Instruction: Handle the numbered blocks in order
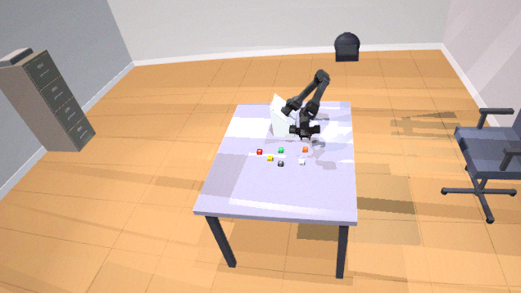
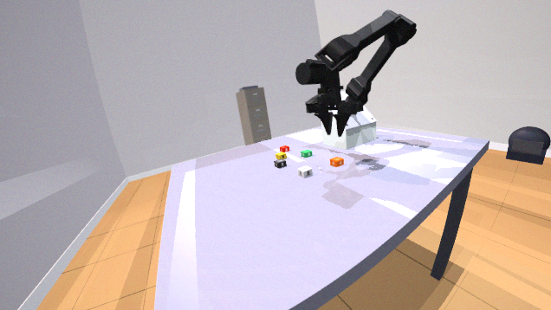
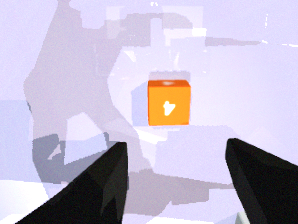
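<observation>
Right now the orange block is 1 cm behind my gripper tip, 1 cm to the right of it and 9 cm below it. Round my gripper tip: white block: 11 cm ahead, 1 cm to the right, 9 cm below; then green block: 1 cm ahead, 16 cm to the right, 9 cm below; then black block: 14 cm ahead, 14 cm to the right, 9 cm below.
</observation>
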